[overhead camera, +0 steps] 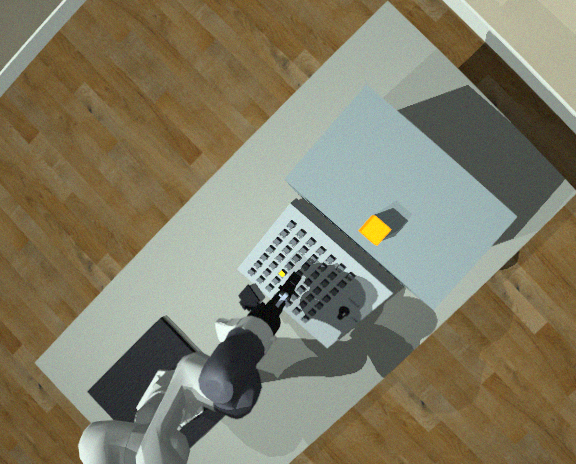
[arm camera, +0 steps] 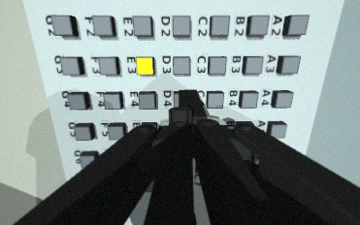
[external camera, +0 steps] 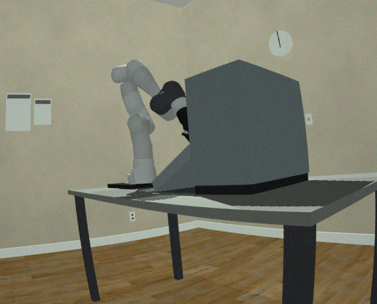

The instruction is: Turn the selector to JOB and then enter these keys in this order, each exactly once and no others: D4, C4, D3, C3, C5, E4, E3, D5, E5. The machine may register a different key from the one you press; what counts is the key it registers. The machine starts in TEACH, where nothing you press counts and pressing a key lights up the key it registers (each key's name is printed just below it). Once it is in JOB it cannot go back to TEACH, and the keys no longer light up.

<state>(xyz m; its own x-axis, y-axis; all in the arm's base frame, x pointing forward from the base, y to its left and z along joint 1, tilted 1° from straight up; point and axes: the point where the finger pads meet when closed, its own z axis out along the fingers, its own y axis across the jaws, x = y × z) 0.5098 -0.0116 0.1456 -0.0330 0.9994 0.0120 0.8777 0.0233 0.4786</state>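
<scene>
Right now my hand is 20 mm short of the key D4 and 50 mm above it. From my hand the other things lie so: D5 key (20 mm ahead, 40 mm to the right, 50 mm below); E3 key (10 mm behind, 30 mm to the left, 70 mm below); key C5 (50 mm ahead, 30 mm to the right, 40 mm below).
</scene>
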